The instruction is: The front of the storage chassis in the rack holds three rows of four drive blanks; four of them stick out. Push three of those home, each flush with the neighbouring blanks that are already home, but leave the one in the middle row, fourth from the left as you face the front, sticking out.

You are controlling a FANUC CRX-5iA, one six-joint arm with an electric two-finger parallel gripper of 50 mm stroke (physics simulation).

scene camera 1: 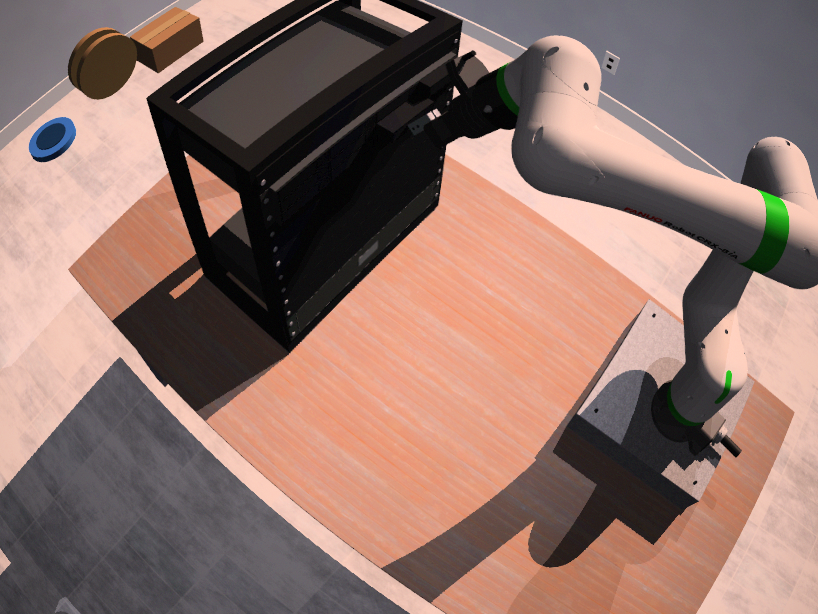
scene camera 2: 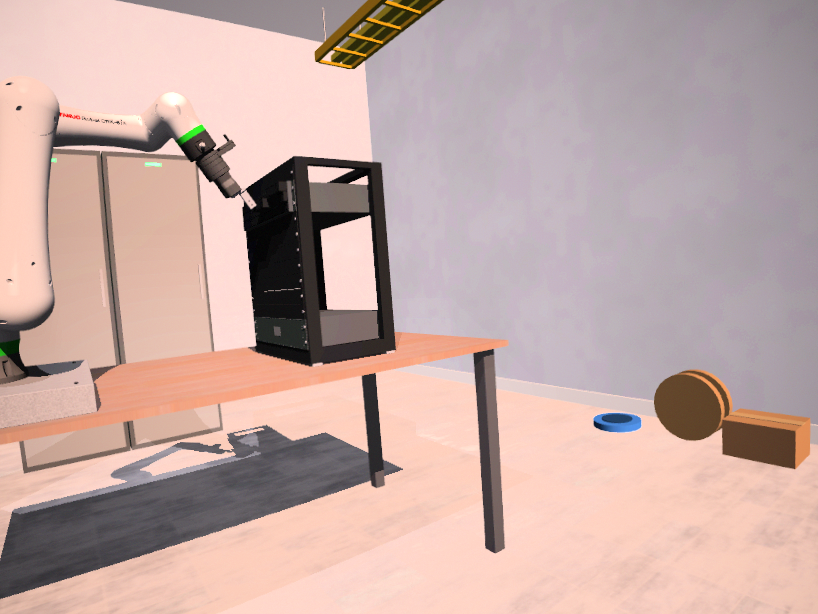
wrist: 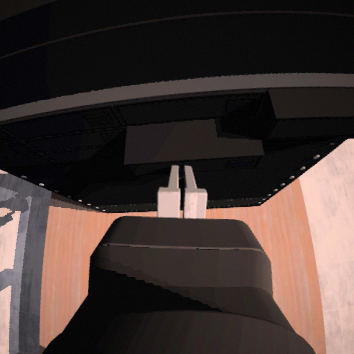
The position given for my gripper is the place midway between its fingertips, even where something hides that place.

My gripper shows in scene camera 1 [413,128], in scene camera 2 [253,207] and in the wrist view [180,177]. A black rack shows in scene camera 1, in scene camera 2 [283,231] and in the wrist view. One and the same spot on the black rack: [wrist: 104,104] is [scene camera 1: 373,114].
